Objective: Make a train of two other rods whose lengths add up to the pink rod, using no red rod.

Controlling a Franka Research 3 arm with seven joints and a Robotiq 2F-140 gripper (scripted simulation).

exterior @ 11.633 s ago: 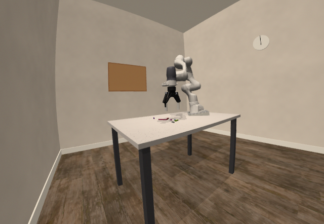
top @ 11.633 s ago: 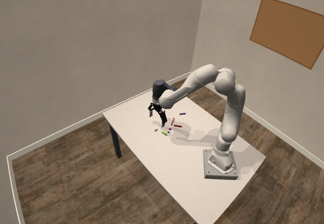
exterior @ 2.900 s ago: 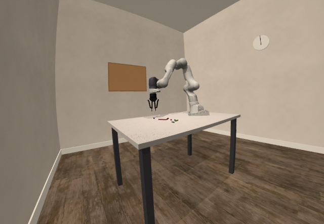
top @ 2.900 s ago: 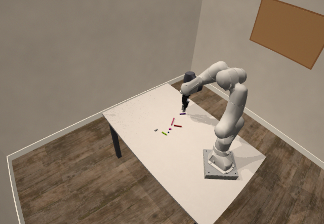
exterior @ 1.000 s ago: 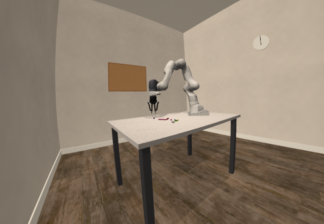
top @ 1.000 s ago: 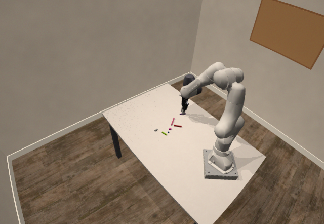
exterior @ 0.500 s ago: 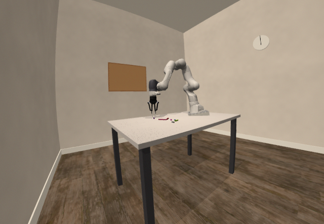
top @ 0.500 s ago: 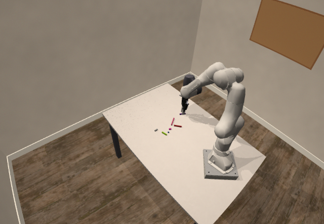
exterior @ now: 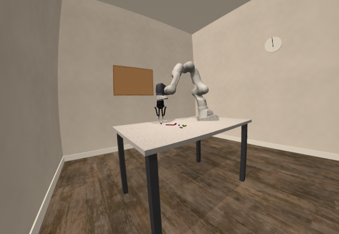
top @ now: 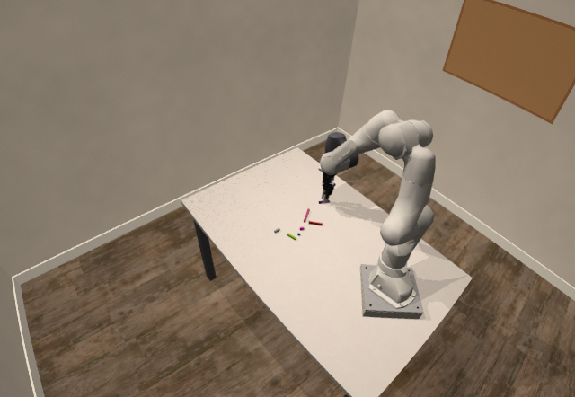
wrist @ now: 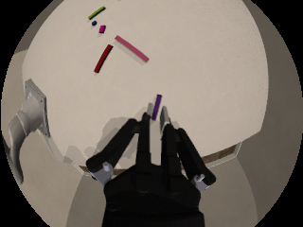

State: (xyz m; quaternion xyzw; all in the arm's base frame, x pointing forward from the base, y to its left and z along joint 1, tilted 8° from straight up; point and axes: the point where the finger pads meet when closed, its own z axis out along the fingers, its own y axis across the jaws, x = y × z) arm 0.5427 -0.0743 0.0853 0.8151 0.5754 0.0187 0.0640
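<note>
The purple rod lies 50 mm below my hand. Round my hand: red rod (130 mm to the left, 100 mm behind, 50 mm below); then pink rod (140 mm to the left, 50 mm below, 30 mm behind); then magenta rod (210 mm to the left, 100 mm behind, 50 mm below).
</note>
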